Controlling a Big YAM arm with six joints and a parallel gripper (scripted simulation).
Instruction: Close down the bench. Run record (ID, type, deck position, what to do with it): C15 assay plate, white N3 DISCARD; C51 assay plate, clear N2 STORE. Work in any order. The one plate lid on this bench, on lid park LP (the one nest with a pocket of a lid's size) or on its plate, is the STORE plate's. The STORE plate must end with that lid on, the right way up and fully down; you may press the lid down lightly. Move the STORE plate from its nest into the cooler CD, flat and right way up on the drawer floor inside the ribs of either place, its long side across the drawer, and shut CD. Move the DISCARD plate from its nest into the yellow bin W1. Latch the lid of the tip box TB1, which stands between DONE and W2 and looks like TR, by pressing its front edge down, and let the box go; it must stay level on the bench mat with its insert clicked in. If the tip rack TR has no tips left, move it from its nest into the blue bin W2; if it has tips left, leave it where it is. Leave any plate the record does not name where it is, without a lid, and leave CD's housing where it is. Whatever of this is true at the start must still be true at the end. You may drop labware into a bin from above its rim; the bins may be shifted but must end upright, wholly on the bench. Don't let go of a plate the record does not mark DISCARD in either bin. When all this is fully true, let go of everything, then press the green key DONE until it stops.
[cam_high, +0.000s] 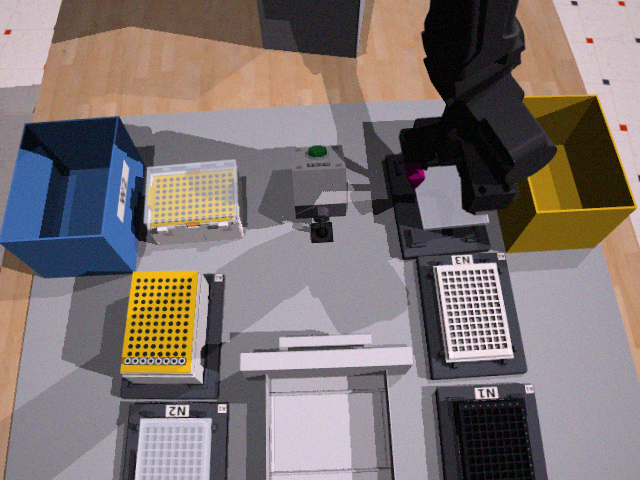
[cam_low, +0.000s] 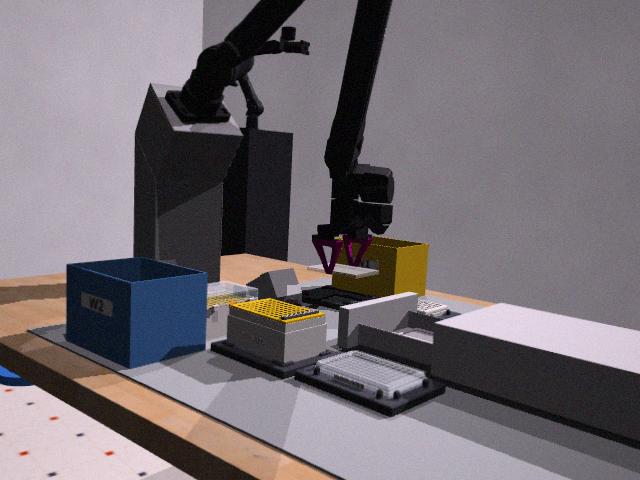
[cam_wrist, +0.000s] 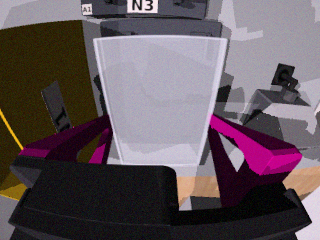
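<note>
Right now my hand is 7 cm above the lid park LP. Also, from my hand: white plate (16 cm ahead, 5 cm below, 2 cm to the left); yellow bin W1 (15 cm to the left, 4 cm below, 1 cm behind); plate lid (right at my hand).
</note>
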